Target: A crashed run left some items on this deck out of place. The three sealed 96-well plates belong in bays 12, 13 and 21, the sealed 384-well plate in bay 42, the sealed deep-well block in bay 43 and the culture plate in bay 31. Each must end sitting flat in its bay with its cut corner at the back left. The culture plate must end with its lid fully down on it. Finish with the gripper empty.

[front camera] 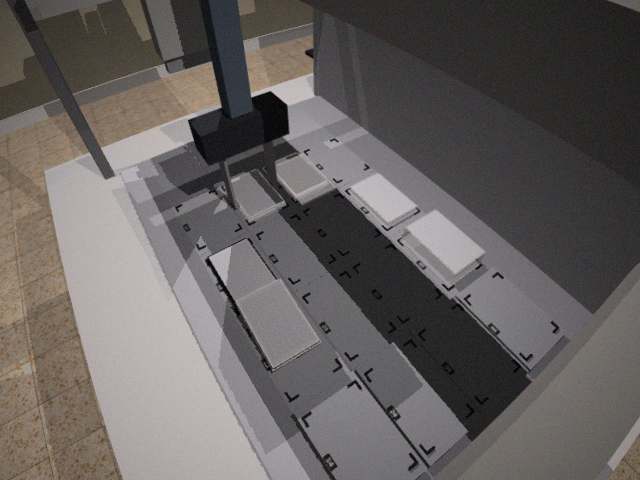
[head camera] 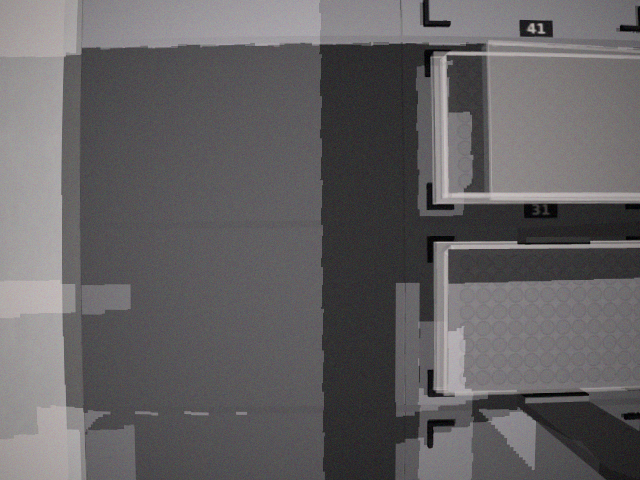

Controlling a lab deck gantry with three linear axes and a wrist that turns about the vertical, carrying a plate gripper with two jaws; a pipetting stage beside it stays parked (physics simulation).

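Places are measured from the robot's base along level axes (x ahead, y left, z up), in centimetres.
Where they show: gripper, fingertip midpoint: (front camera: 253,194) (head camera: 548,316); robot's base, link origin: (front camera: 177,208).
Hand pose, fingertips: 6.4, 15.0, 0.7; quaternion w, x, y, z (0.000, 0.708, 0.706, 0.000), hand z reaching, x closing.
Each offset is from my fingertips to the centre of the thing, as dx, dy, dz. "pt": to the spot under its first point.
The gripper (front camera: 254,195) (head camera: 554,320) is shut on a sealed 96-well plate {+0.0, +0.0, +0.0} (front camera: 248,186) (head camera: 542,335), low in bay 21, its jaws against the front and back edges. The culture plate (front camera: 310,195) (head camera: 440,129) is in bay 31; its lid {+2.4, +10.7, +0.7} (front camera: 302,173) (head camera: 563,124) is shifted right. In the front view, a sealed plate {+16.4, -10.7, +0.0} (front camera: 240,266) lies at bay 12. Another {+28.2, -10.7, +0.7} (front camera: 276,322) sits towards bay 13, shifted left and overlapping its right end. A white sealed plate {+16.4, +21.4, +0.0} (front camera: 383,198) is in bay 42. A tall white item {+32.8, +21.4, +1.3} (front camera: 445,240) stands at bay 43; its layers are unclear.
The gripper's column (front camera: 227,62) rises over bay 21. Bay 41's label {pt +0.0, +16.8, -0.7} (head camera: 536,28) shows behind the culture plate. The dark side wall (front camera: 465,155) runs behind the back row. Hard shadows cross the deck.
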